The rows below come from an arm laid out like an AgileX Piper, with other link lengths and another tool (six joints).
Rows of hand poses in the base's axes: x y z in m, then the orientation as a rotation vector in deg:
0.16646 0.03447 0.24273 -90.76 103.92 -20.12
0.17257 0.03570 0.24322 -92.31 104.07 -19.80
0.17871 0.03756 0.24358 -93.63 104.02 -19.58
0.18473 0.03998 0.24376 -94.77 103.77 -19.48
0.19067 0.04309 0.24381 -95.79 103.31 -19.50
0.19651 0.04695 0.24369 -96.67 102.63 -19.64
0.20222 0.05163 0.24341 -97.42 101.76 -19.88
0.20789 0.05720 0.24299 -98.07 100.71 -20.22
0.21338 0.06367 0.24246 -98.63 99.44 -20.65
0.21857 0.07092 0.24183 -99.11 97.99 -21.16
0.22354 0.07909 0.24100 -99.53 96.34 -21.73
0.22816 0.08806 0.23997 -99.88 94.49 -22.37
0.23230 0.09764 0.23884 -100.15 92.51 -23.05
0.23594 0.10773 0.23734 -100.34 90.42 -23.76
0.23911 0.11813 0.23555 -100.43 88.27 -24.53
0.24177 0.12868 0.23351 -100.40 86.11 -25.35
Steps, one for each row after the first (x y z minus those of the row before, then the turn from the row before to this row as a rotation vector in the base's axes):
0.00611 0.00123 0.00049 -0.74 0.94 0.73
0.00614 0.00186 0.00036 -0.62 0.67 0.70
0.00602 0.00242 0.00018 -0.54 0.41 0.69
0.00594 0.00311 0.00005 -0.49 0.17 0.72
0.00584 0.00386 -0.00012 -0.42 -0.08 0.74
0.00571 0.00468 -0.00028 -0.35 -0.30 0.77
0.00567 0.00557 -0.00042 -0.31 -0.50 0.80
0.00549 0.00647 -0.00053 -0.26 -0.71 0.86
0.00519 0.00725 -0.00063 -0.22 -0.89 0.91
0.00497 0.00817 -0.00083 -0.18 -1.06 0.99
0.00462 0.00897 -0.00103 -0.14 -1.24 1.06
0.00414 0.00958 -0.00113 -0.10 -1.37 1.10
0.00364 0.01009 -0.00150 -0.06 -1.48 1.13
0.00317 0.01040 -0.00179 -0.04 -1.58 1.12
0.00266 0.01055 -0.00204 0.00 -1.66 1.07

